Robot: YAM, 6 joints.
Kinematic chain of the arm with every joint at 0, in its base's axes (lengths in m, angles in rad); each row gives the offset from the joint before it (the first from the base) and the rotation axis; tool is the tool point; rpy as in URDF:
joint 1: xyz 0 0 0.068 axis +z
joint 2: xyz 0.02 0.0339 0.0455 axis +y
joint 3: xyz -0.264 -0.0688 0 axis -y
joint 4: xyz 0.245 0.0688 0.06 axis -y
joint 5: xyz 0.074 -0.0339 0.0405 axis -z
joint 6: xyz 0.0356 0 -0.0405 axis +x
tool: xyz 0 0 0 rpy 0 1.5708 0
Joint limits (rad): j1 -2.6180..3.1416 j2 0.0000..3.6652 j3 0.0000..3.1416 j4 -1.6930..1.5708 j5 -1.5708..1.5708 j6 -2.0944..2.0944
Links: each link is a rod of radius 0.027 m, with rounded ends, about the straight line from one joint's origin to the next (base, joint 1, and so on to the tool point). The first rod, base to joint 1, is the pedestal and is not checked.
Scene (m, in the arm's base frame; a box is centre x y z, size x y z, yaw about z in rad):
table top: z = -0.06
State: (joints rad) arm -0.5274 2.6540 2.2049 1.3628 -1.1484 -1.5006
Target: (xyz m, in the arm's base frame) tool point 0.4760 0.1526 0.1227
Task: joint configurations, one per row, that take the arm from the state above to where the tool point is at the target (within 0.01 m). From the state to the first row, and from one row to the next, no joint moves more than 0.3 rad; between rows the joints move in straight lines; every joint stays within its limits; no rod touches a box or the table.
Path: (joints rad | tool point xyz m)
1: -0.2711 2.6339 2.0015 1.4321 -1.1984 -1.5006 | 0.5334 -0.1138 0.2078
2: -0.0147 2.6138 1.7981 1.5015 -1.2484 -1.5006 | 0.5261 0.0260 0.1632
3: 0.2416 2.5937 1.5948 1.5708 -1.2984 -1.5006 | 0.4760 0.1526 0.1227

